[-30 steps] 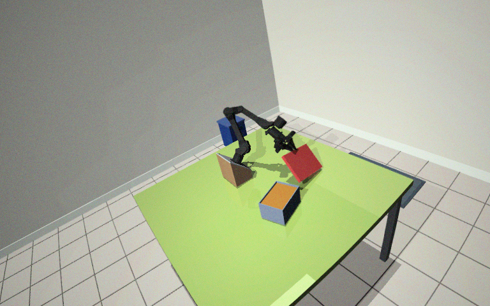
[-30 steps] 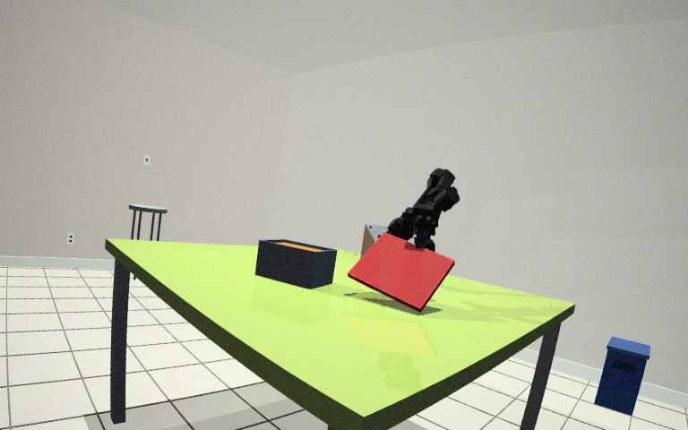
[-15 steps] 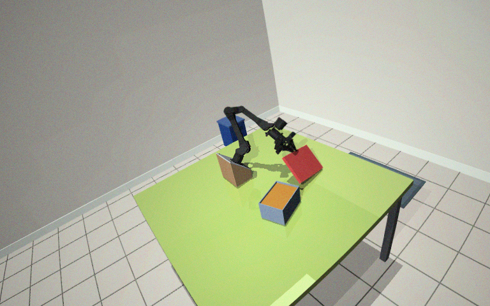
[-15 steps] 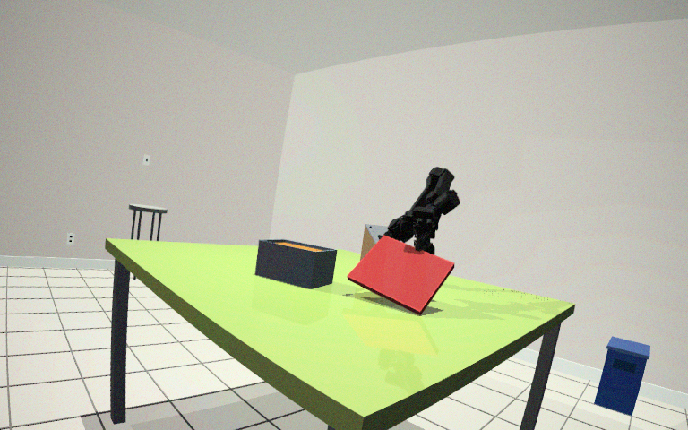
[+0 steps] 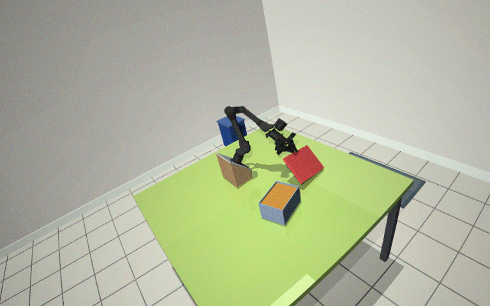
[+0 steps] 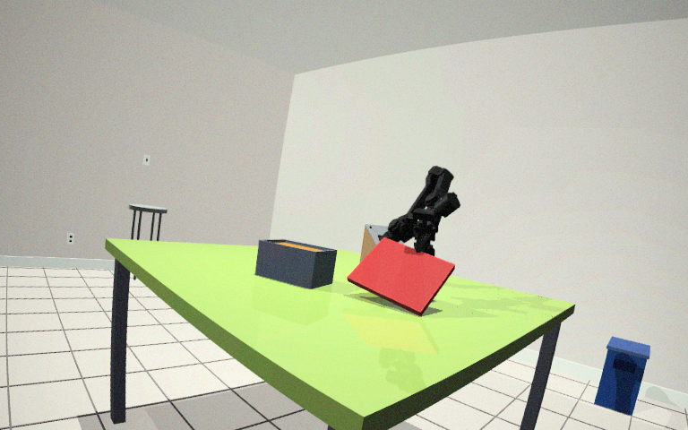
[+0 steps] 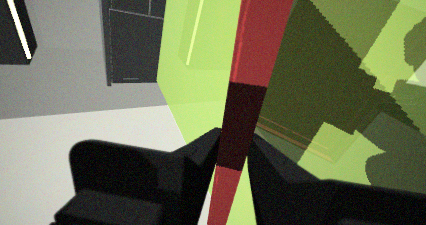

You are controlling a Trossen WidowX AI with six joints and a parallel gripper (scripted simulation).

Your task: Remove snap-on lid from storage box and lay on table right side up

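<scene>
Now: gripper tip 6 cm short of the red lid and 5 cm above it. Round my gripper tip: storage box 29 cm to the right, 21 cm ahead, 8 cm below.
</scene>
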